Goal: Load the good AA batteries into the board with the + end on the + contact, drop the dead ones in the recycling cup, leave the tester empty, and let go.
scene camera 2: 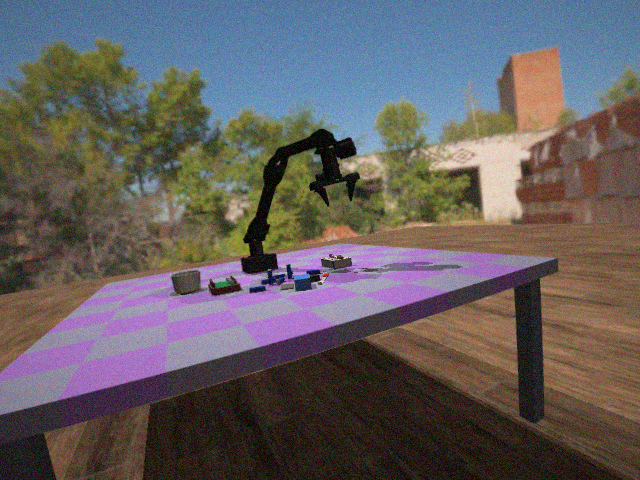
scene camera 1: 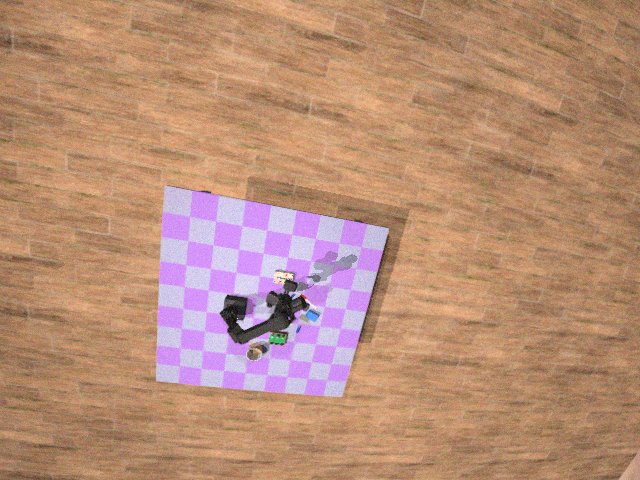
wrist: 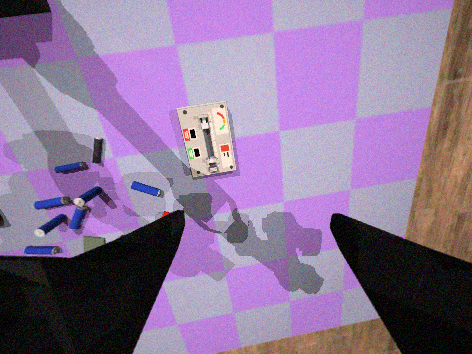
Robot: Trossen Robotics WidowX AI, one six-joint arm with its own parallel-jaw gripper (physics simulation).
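Frame: origin at the arm's base, x back, y right, z up, level; centimetres.
Where they show: gripper, fingertip midpoint: [scene camera 2: 339, 204] [scene camera 1: 287, 288] [wrist: 257, 218]; arm's base, origin of the base link: [scene camera 2: 257, 255] [scene camera 1: 231, 309].
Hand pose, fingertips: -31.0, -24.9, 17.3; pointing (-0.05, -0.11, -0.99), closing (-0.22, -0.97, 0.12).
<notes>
Each offset is from my fingertips to the centre of the thing, as dx, dy, dz. Level surfaces: height alone.
The tester @(+2.5, +3.2, -21.1) [scene camera 1: 284, 276] [scene camera 2: 336, 262] [wrist: 223, 137] is a cream box with a red-green dial; its slot looks empty in the wrist view. Several blue batteries lie left of it in the wrist view, among them one @(-3.6, +16.3, -22.5) [wrist: 146, 188] nearest the tester and one @(+3.1, +26.7, -22.7) [wrist: 70, 167] farther left; a few stand upright or lean. A dark cylinder @(+4.7, +21.4, -22.7) [wrist: 98, 150] lies behind them. The green board @(+2.2, +46.1, -21.4) [scene camera 1: 278, 338] [scene camera 2: 224, 284] lies beside the grey cup @(+15.9, +55.9, -21.7) [scene camera 1: 254, 354] [scene camera 2: 186, 282]; their contents are too small to tell. My gripper [scene camera 2: 339, 202] [wrist: 257, 218] is open and empty, high above the table.
A blue block @(-18.3, +27.6, -21.7) [scene camera 1: 312, 315] [scene camera 2: 302, 282] and a grey-green flat piece @(-13.9, +30.8, -23.0) [scene camera 2: 286, 286] [wrist: 94, 243] are near the batteries. A red-and-white item @(-15.0, +18.8, -22.8) [scene camera 1: 303, 298] [scene camera 2: 325, 277] lies beside them. The checkered table @(dz -23.2) [scene camera 1: 178, 201] [scene camera 2: 206, 335] has its edge at the wrist view's right.
</notes>
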